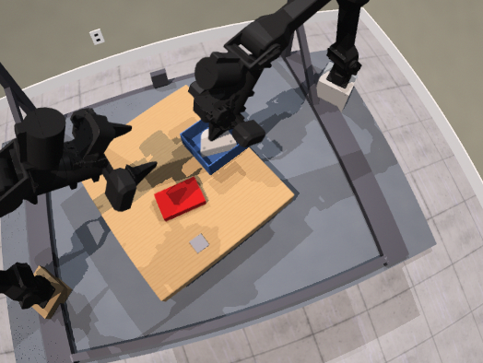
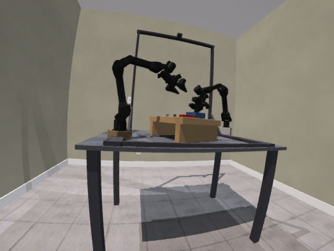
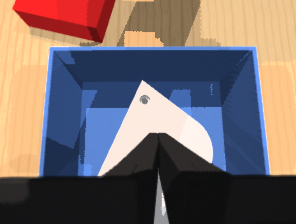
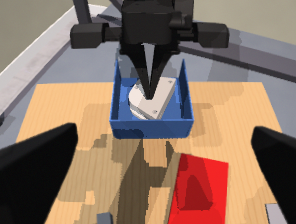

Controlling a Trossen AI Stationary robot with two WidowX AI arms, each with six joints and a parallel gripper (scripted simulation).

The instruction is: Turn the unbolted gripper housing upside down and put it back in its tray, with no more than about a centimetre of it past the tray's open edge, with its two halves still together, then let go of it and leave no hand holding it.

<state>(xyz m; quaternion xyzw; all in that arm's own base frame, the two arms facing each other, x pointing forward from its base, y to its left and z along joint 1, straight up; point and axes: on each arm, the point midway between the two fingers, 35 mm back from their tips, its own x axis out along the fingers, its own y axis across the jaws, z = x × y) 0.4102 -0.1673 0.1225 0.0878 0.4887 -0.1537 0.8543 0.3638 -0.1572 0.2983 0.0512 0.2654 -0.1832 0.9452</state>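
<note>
My left hand is 20 mm to the left of the blue tray and 50 mm above it. Also, from my left hand: red block 60 mm ahead, 140 mm to the right, 60 mm below; then wooden platform 10 mm ahead, 130 mm to the right, 120 mm below.
</note>
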